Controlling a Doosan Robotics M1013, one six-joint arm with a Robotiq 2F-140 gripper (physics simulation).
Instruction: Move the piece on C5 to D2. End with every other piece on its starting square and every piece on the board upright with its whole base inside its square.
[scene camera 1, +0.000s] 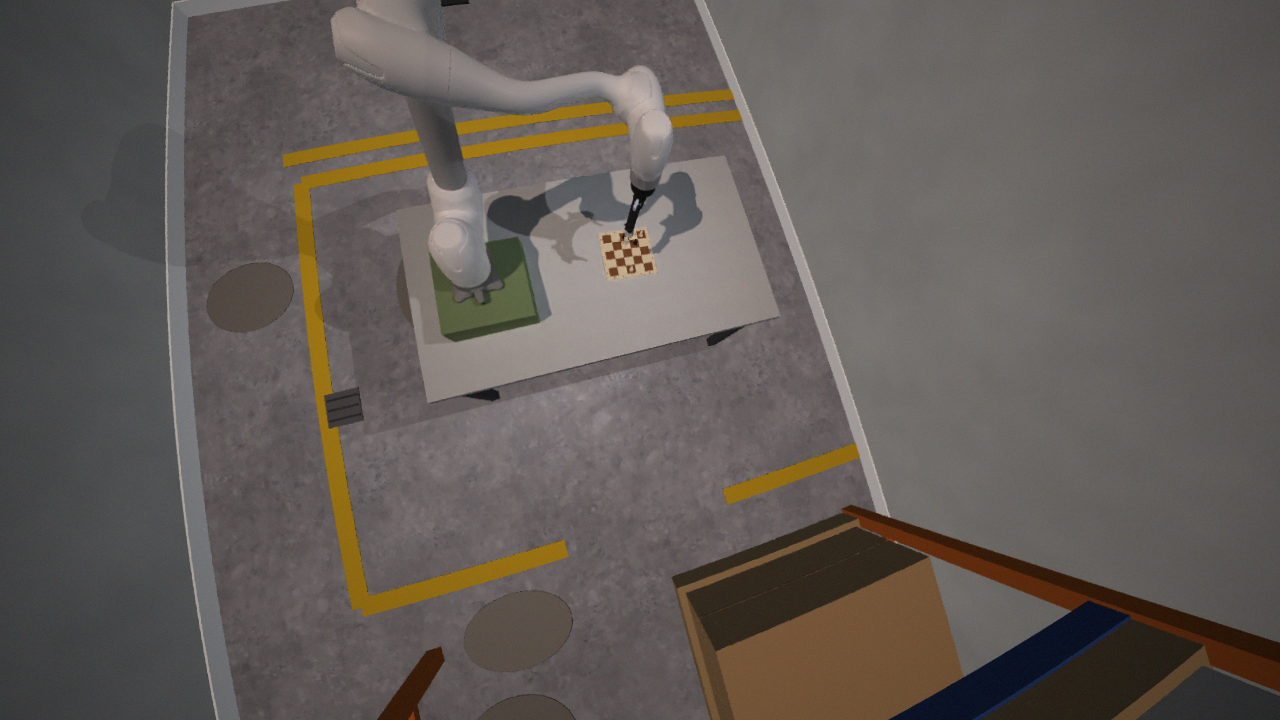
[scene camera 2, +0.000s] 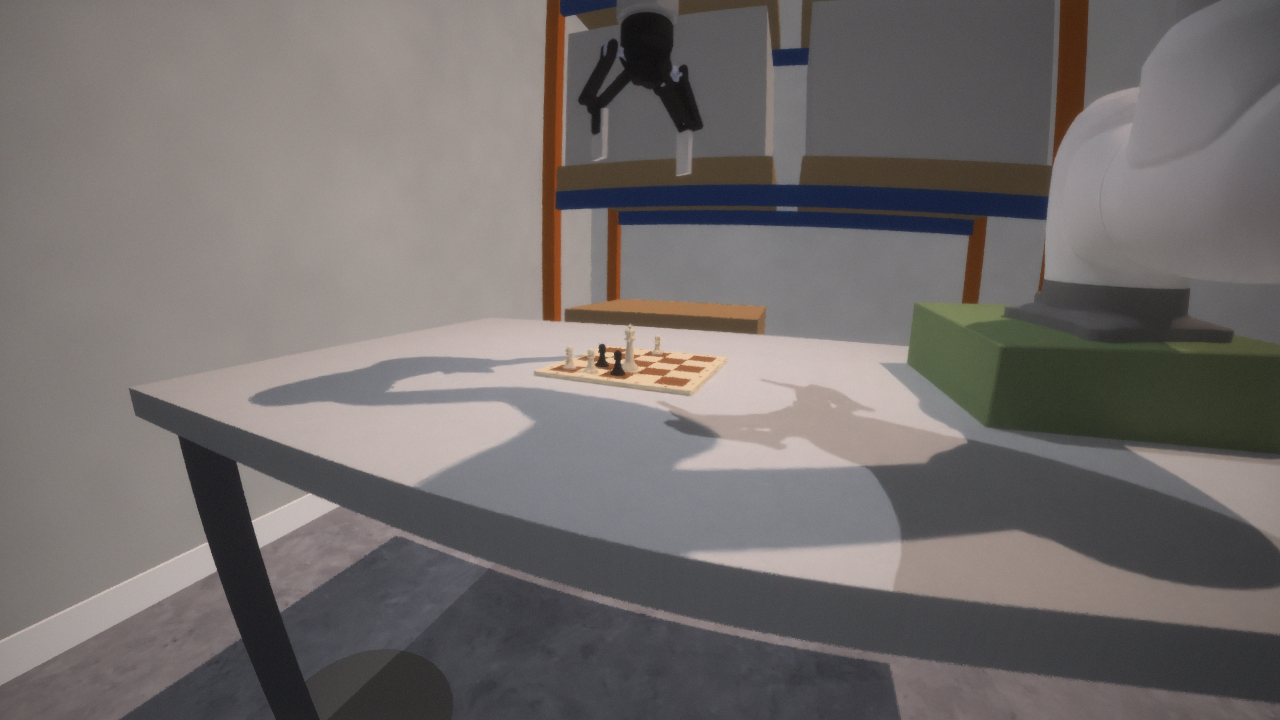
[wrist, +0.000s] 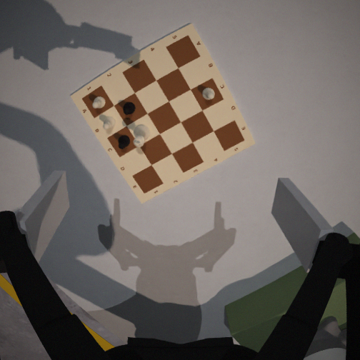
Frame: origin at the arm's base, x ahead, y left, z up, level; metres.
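Where they show: gripper, fingertip midpoint: (scene camera 1: 636, 218) (scene camera 2: 644, 167); arm's base, link origin: (scene camera 1: 473, 275) (scene camera 2: 1104, 327).
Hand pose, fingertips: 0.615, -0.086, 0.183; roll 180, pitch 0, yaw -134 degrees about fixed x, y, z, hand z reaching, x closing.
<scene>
Things, the pixels of their centre, and the offset from my fingertips, as dx, dy, dz. Level surfaces: height alone.
- chessboard, body centre: (scene camera 2: 639, 365) (scene camera 1: 627, 253) +0.000, +0.011, -0.286
- C5, body centre: (scene camera 2: 657, 344) (scene camera 1: 631, 268) -0.015, -0.065, -0.267
- tall white piece, body centre: (scene camera 2: 629, 346) +0.005, +0.053, -0.251
- C1, body centre: (scene camera 2: 617, 362) +0.014, +0.084, -0.267
- B2, body centre: (scene camera 2: 602, 354) +0.048, +0.041, -0.267
- A1, body centre: (scene camera 2: 569, 357) +0.087, +0.069, -0.267
- B1, body centre: (scene camera 2: 591, 360) +0.052, +0.080, -0.267
- table, surface height: dz -0.289
The chessboard (scene camera 1: 640, 272) (scene camera 2: 693, 382) (wrist: 192, 31) lies on the table. The small white piece on C5 (scene camera 1: 631, 268) (scene camera 2: 657, 345) (wrist: 208, 93) stands upright, apart from the others. D2 (wrist: 159, 150) is a bare brown square. A tall white piece (scene camera 2: 630, 351) (wrist: 141, 131) stands on C2, beside D2. Black pieces stand on C1 (scene camera 2: 617, 363) (wrist: 123, 142) and B2 (scene camera 2: 602, 355) (wrist: 129, 108); white pieces stand on A1 (scene camera 2: 569, 358) (wrist: 98, 102) and B1 (scene camera 2: 590, 361) (wrist: 108, 122). My gripper (scene camera 2: 641, 166) (wrist: 171, 192) is open and empty, high above the table.
The arm's base stands on a green block (scene camera 1: 492, 313) (scene camera 2: 1100, 385) (wrist: 270, 310) on the table (scene camera 1: 572, 340) (scene camera 2: 447, 447). A rack (scene camera 2: 552, 250) with boxes stands behind the table. Shadows of the arm and gripper fall across the table.
</scene>
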